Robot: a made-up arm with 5 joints.
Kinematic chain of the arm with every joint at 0, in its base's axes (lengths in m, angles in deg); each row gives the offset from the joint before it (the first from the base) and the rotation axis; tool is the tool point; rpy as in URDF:
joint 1: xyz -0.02 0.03 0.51 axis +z
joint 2: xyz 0 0.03 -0.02 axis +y
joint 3: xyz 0.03 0 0.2 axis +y
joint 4: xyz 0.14 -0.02 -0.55 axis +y
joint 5: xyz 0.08 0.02 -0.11 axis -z
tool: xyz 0.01 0.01 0 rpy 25.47 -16.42 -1.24
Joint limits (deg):
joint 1: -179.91..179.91
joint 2: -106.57..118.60
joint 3: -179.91..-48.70
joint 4: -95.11..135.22
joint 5: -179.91..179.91
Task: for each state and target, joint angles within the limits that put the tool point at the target. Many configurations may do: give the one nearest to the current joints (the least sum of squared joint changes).
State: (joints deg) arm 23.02 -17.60 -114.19 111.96 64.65
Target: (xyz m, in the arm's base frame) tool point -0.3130 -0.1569 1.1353
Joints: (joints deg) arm 36.66 -61.65 -138.20 128.07 65.75
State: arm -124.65 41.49 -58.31 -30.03 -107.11
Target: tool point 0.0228 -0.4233 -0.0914
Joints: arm -89.25 68.92 -70.43 -19.07 -105.89
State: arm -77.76 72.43 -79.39 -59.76 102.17
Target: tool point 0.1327 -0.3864 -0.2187
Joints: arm -72.22 107.11 -107.04 -21.18 101.34
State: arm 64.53 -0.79 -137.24 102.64 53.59
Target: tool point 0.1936 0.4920 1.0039
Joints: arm 62.06 -1.05 -122.24 120.62 53.93
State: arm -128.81 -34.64 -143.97 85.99 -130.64
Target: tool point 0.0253 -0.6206 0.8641
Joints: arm -88.77 7.47 -111.17 87.15 -129.72
